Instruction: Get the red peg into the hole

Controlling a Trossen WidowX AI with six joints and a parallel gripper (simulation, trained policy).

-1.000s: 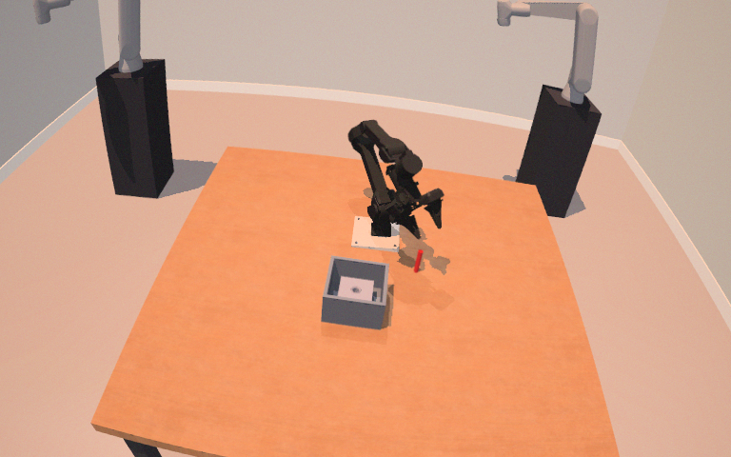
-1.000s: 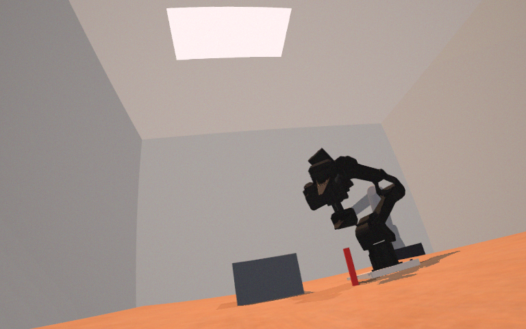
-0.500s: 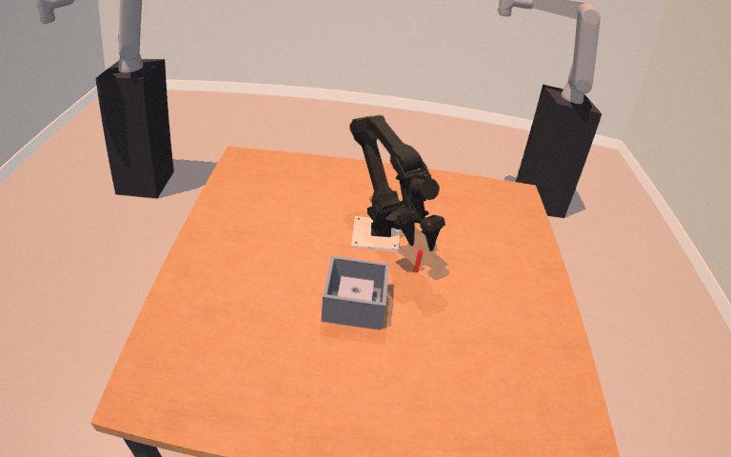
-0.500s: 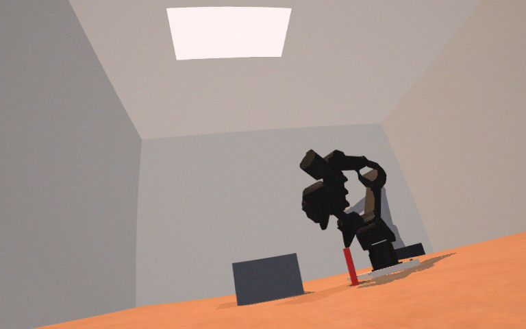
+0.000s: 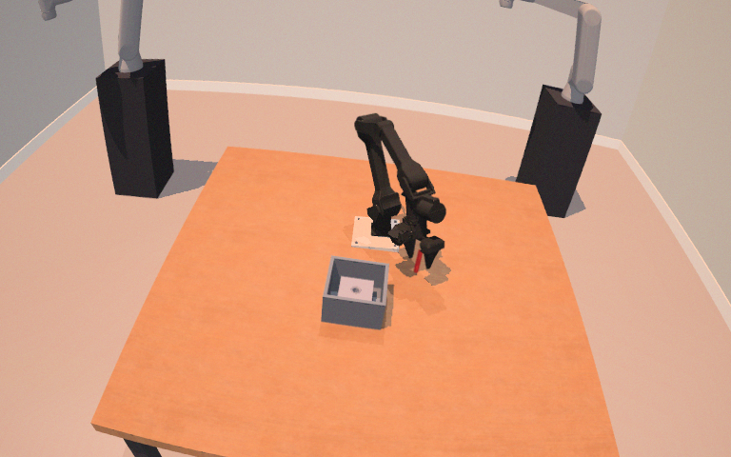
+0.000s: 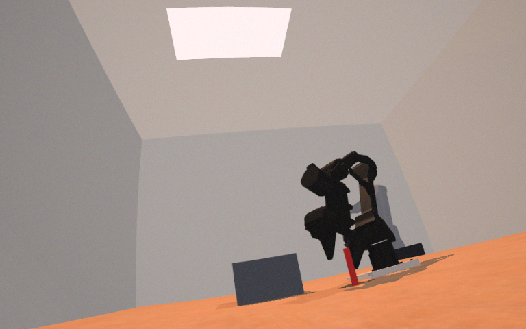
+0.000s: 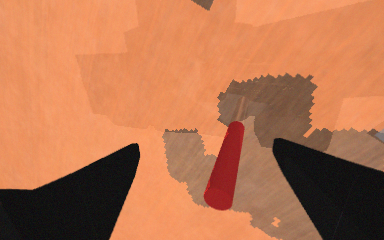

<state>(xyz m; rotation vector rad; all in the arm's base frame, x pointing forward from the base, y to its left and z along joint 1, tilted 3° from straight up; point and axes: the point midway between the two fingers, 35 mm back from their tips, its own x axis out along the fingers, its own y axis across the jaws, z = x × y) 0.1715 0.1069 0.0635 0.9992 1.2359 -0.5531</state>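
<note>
The red peg is 20 mm behind my gripper tip and 10 mm below it. The rest, counted from my gripper tip: pale plate (180 mm to the right, 150 mm ahead); grey box (180 mm to the right, 150 mm ahead, 20 mm below).
</note>
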